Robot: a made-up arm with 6 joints. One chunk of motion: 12 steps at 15 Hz.
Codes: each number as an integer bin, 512 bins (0 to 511) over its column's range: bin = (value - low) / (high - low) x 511, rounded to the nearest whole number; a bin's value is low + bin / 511 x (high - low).
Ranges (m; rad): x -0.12..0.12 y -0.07..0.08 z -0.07..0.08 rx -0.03..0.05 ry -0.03..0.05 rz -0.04..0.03
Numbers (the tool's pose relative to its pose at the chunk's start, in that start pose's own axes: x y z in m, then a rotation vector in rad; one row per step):
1: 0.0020 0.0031 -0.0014 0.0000 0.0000 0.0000
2: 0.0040 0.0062 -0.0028 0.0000 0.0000 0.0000
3: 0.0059 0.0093 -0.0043 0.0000 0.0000 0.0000
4: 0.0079 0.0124 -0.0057 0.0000 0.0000 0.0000
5: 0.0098 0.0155 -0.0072 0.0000 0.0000 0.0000
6: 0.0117 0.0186 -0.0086 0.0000 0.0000 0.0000
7: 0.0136 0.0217 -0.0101 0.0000 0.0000 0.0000
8: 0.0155 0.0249 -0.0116 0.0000 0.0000 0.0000
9: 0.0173 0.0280 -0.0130 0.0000 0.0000 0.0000
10: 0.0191 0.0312 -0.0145 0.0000 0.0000 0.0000
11: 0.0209 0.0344 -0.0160 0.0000 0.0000 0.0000
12: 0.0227 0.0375 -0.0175 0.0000 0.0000 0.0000
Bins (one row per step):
1: 260 249 234 192 192 292
2: 264 260 229 192 192 292
3: 268 270 224 192 192 292
4: 272 281 219 192 192 292
5: 276 291 214 192 192 292
6: 280 302 209 192 192 292
7: 284 312 204 192 192 292
8: 289 323 199 192 192 292
9: 292 334 194 192 192 292
10: 296 345 189 192 192 292
11: 300 356 184 192 192 292
12: 304 366 179 192 192 292

